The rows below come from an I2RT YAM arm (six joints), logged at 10 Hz.
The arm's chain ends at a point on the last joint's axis. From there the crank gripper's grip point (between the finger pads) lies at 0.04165 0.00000 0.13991 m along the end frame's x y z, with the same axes.
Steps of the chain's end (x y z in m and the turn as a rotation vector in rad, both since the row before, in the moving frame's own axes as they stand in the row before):
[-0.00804 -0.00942 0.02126 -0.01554 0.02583 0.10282]
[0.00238 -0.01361 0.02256 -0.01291 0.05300 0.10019]
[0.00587 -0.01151 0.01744 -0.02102 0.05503 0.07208]
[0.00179 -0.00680 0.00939 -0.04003 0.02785 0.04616]
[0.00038 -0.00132 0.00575 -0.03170 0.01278 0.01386]
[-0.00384 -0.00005 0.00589 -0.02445 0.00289 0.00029]
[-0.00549 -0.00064 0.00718 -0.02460 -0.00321 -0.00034]
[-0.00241 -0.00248 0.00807 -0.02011 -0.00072 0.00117]
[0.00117 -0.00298 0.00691 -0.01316 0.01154 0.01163]
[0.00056 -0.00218 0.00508 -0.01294 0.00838 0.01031]
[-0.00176 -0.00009 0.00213 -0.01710 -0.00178 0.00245]
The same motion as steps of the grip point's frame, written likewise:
[-0.00478 -0.00280 0.02009 -0.01554 0.02583 0.10282]
[0.00942 -0.00729 0.02012 -0.01291 0.05300 0.10019]
[0.01328 -0.00532 0.01488 -0.02102 0.05503 0.07208]
[0.00549 0.00078 0.00803 -0.04003 0.02785 0.04616]
[0.00213 0.00370 0.00513 -0.03170 0.01278 0.01386]
[-0.00344 0.00338 0.00573 -0.02445 0.00289 0.00029]
[-0.00594 0.00279 0.00727 -0.02460 -0.00321 -0.00034]
[-0.00251 0.00038 0.00807 -0.02011 -0.00072 0.00117]
[0.00277 -0.00065 0.00640 -0.01316 0.01154 0.01163]
[0.00172 0.00006 0.00471 -0.01294 0.00838 0.01031]
[-0.00201 0.00240 0.00218 -0.01710 -0.00178 0.00245]

